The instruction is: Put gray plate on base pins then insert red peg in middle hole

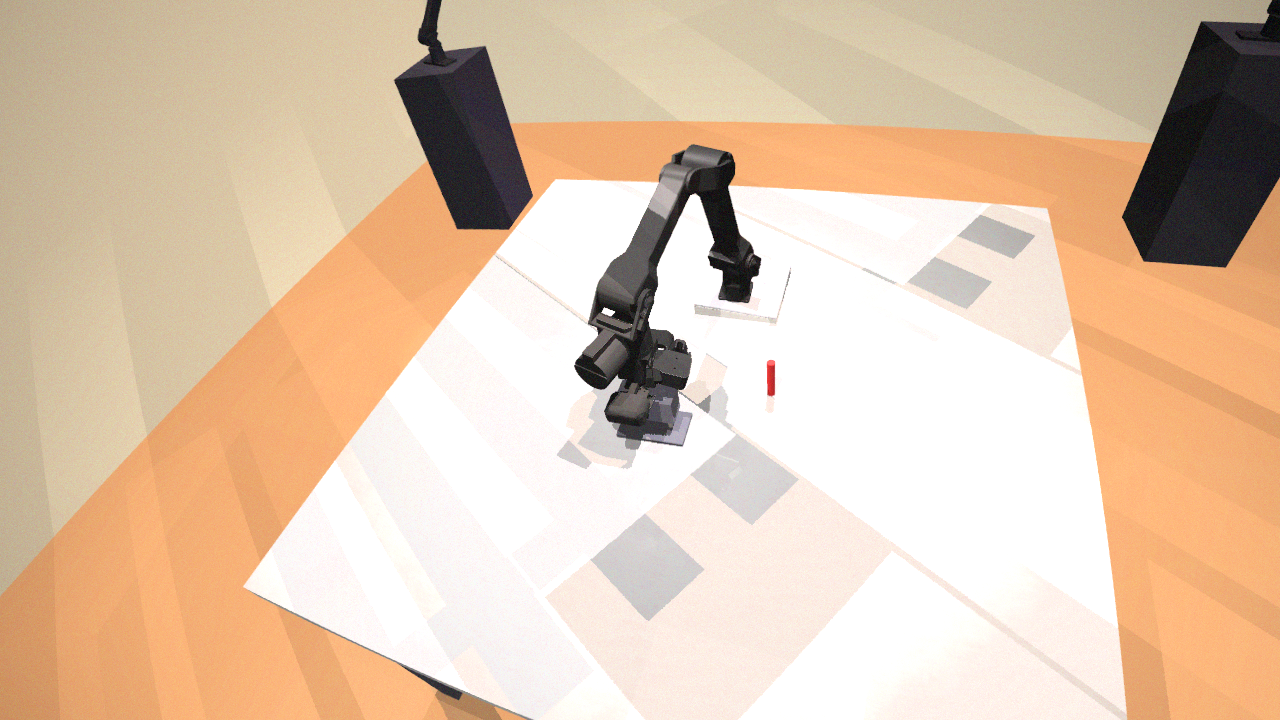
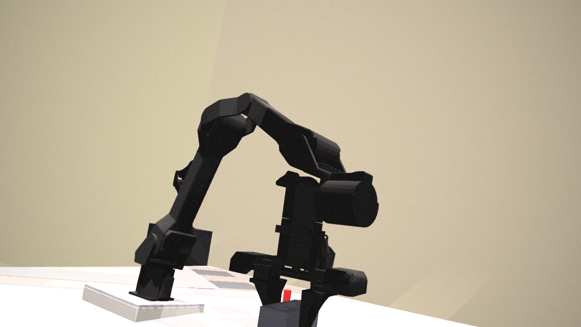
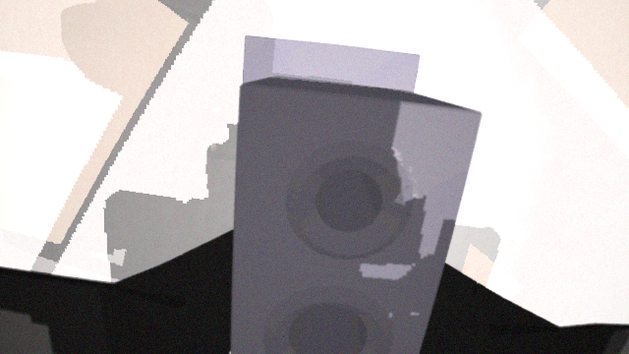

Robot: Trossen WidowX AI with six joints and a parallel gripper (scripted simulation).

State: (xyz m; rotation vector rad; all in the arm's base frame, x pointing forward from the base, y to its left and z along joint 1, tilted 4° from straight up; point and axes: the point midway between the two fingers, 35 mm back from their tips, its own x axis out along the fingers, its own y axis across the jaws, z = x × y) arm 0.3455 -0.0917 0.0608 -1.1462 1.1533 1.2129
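The base is 50 mm below my gripper tip. From my gripper tip the other things lie so: red peg (100 mm behind, 190 mm to the left, 10 mm below); then gray plate (30 mm above).
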